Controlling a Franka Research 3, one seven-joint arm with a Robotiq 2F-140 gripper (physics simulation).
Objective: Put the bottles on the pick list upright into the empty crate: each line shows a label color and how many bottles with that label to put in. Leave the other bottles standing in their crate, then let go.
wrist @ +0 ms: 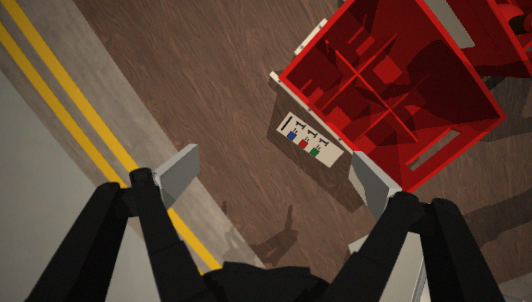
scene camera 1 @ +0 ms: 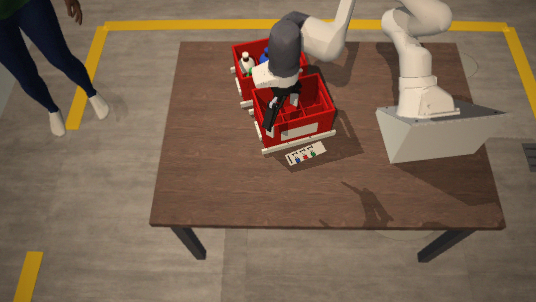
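Note:
The pick list (scene camera 1: 320, 147) (wrist: 330, 159) lies on the table before the empty crate and shows a 1 each for blue, red and green. The empty crate (scene camera 1: 325, 122) (wrist: 450, 95) is red with inner dividers; no bottle shows in it. The bottle crate (scene camera 1: 256, 48) (wrist: 487, 37) stands behind it. A white bottle (scene camera 1: 246, 64) and a blue bottle (scene camera 1: 264, 57) stand in it, with a bit of green (scene camera 1: 250, 71) in front. Part of something round and red (wrist: 510, 12) shows in the wrist view. The arm hides the rest. My gripper (scene camera 1: 282, 114) (wrist: 273, 161) is open and empty, above the empty crate's front left part in the scene view.
The crates stand close together on the brown table (scene camera 1: 215, 190) (wrist: 200, 75). White rails (scene camera 1: 300, 142) run along the empty crate's base. The robot's pale base block (scene camera 1: 430, 137) stands on the right. A person (scene camera 1: 40, 60) stands left of the table.

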